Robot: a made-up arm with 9 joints. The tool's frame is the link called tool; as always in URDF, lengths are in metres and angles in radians. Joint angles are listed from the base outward.
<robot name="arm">
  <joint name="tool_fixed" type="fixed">
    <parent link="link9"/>
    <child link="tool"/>
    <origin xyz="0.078 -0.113 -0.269"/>
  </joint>
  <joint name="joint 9" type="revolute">
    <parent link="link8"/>
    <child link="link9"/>
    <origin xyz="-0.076 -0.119 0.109"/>
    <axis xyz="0 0 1"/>
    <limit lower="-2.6" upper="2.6"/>
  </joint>
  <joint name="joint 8" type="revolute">
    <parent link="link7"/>
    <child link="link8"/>
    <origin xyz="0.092 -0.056 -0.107"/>
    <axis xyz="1 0 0"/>
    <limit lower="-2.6" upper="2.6"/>
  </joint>
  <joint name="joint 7" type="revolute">
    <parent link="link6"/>
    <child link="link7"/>
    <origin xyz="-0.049 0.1 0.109"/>
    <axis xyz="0 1 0"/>
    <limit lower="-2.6" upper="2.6"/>
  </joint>
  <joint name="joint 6" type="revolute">
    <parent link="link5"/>
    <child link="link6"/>
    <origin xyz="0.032 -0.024 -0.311"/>
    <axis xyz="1 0 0"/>
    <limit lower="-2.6" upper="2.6"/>
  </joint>
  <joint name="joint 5" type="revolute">
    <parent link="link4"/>
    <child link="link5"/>
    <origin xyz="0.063 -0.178 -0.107"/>
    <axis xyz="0 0 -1"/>
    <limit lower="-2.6" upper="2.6"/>
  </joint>
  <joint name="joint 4" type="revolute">
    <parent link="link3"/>
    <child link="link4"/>
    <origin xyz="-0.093 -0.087 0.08"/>
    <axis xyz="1 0 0"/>
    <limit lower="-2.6" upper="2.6"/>
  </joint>
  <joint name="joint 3" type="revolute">
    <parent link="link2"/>
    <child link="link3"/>
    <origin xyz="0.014 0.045 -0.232"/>
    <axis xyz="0 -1 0"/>
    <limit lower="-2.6" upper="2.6"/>
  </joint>
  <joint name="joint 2" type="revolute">
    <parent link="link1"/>
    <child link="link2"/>
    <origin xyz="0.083 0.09 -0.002"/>
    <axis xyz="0 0 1"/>
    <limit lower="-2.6" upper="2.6"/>
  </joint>
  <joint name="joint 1" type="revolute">
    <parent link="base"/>
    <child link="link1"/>
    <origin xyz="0 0 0.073"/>
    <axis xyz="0 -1 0"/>
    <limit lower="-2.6" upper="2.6"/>
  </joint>
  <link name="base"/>
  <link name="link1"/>
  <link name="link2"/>
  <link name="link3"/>
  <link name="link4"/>
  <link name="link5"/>
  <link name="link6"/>
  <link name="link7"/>
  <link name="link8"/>
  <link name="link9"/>
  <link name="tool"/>
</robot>
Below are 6 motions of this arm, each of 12 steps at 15 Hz.
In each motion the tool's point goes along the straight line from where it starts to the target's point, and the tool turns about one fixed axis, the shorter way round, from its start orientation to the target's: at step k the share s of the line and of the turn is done. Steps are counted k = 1, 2, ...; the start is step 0. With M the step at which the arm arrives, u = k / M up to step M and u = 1 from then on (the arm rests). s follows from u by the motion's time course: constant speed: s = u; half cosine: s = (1 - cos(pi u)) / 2; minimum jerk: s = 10 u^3 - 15 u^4 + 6 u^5.
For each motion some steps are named. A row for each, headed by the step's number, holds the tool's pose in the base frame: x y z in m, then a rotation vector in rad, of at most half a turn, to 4 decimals.
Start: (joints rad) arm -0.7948 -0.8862 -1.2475 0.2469 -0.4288 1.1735 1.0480 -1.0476 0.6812
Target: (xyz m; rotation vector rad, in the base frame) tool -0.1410 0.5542 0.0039 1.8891 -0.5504 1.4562
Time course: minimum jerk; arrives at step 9
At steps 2, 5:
2: -0.4900 0.4249 0.0134 2.0120 0.6004 0.3462
5: -0.2909 0.4986 0.0080 2.0302 -0.0357 1.0007

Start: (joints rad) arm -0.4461 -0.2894 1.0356 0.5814 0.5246 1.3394 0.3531 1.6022 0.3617
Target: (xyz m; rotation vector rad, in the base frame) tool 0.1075 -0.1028 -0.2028 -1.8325 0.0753 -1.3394
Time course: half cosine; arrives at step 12
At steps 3, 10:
3: 0.1483 0.1217 -0.2415 -2.5271 0.7077 -0.7490
10: 0.1107 -0.0852 -0.2058 -1.8942 0.1222 -1.3039

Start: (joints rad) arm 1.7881 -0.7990 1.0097 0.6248 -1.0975 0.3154 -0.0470 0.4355 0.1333
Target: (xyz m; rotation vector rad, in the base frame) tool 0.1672 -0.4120 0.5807 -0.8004 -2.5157 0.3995
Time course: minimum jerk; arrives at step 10
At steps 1, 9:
1: 0.3221 -0.0706 0.7657 -0.9416 -2.3739 1.0130
9: 0.1685 -0.4091 0.5823 -0.8018 -2.5150 0.4048

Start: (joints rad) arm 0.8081 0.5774 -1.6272 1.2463 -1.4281 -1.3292 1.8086 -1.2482 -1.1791
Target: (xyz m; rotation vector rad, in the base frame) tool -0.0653 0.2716 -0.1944 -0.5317 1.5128 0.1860
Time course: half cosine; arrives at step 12
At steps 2, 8, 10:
2: 0.0583 0.1598 -0.0543 -1.8270 -0.1405 0.4478
8: -0.0322 0.2417 -0.1569 -0.9515 1.1365 0.2765
10: -0.0564 0.2636 -0.1843 -0.6489 1.4173 0.2116

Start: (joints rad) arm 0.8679 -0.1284 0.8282 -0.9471 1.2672 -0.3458 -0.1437 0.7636 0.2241
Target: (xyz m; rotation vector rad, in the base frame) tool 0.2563 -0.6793 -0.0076 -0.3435 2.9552 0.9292
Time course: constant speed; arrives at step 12
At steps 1, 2, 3, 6, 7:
1: 0.2017 -0.6711 -0.1484 0.0782 -2.3554 -1.3025
2: 0.2067 -0.6718 -0.1356 0.1005 -2.4163 -1.2778
3: 0.2117 -0.6726 -0.1228 0.1233 -2.4769 -1.2516
6: 0.2265 -0.6748 -0.0844 0.1943 -2.6564 -1.1639
7: 0.2315 -0.6756 -0.0716 0.2189 -2.7154 -1.1316

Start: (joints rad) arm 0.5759 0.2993 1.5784 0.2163 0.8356 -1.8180 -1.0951 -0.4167 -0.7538
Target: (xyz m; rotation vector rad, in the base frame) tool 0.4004 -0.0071 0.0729 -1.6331 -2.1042 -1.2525
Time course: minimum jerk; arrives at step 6
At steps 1, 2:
1: 0.3215 -0.0645 0.1210 -0.6267 -2.3738 -1.8845
2: 0.3358 -0.0541 0.1123 -0.8283 -2.3509 -1.7858

